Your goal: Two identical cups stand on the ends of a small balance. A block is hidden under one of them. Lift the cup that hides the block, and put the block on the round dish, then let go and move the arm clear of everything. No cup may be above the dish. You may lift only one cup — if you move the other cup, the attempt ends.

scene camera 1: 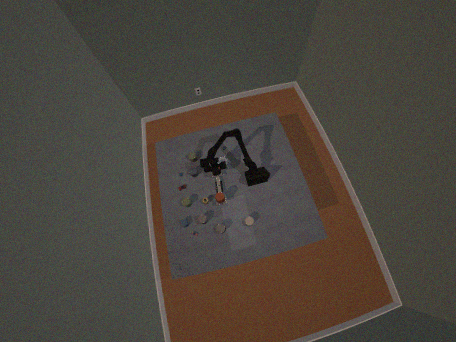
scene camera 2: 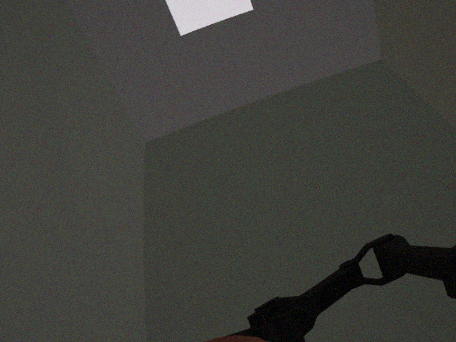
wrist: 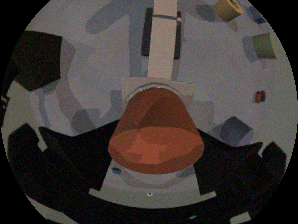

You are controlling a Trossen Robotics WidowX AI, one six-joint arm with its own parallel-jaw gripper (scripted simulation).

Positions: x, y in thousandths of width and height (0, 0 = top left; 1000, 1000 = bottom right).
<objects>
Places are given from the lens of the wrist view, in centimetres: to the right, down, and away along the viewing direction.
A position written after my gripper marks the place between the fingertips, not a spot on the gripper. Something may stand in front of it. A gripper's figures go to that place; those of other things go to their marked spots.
my gripper (wrist: 522, 560): 1, 2, 9
orange cup (wrist: 525, 609): 0, 1, 4
</objects>
